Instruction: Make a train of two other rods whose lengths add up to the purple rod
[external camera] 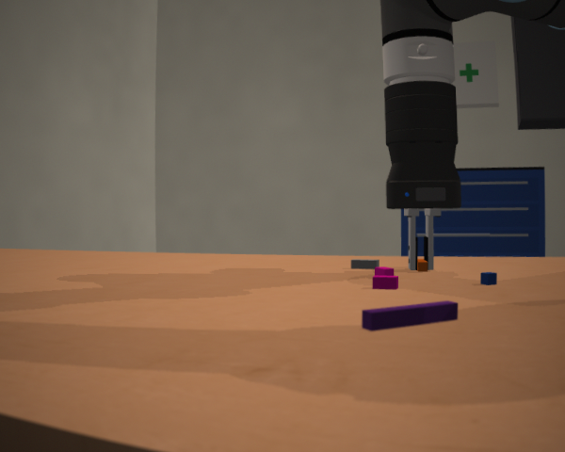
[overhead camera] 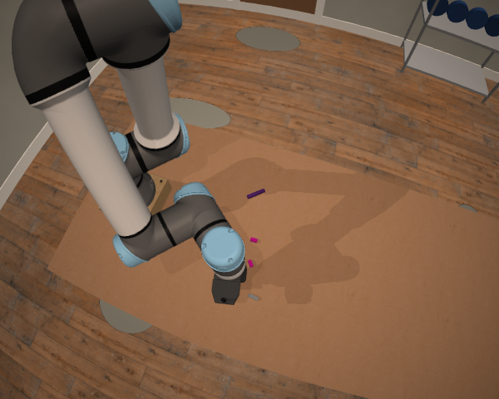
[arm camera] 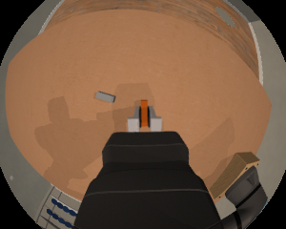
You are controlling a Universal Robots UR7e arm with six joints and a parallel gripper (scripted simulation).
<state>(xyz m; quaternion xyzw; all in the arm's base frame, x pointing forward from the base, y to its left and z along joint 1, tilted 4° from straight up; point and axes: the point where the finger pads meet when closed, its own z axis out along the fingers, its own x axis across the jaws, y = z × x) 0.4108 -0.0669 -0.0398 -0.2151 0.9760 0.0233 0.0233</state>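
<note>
Now: the grey rod 70 mm ahead of my hand and 10 mm below it. From my hand the other things lie so: orange rod 10 mm below; purple rod 290 mm to the left, 90 mm behind, 10 mm below; blue rod 90 mm to the left, 90 mm behind, 10 mm below.
</note>
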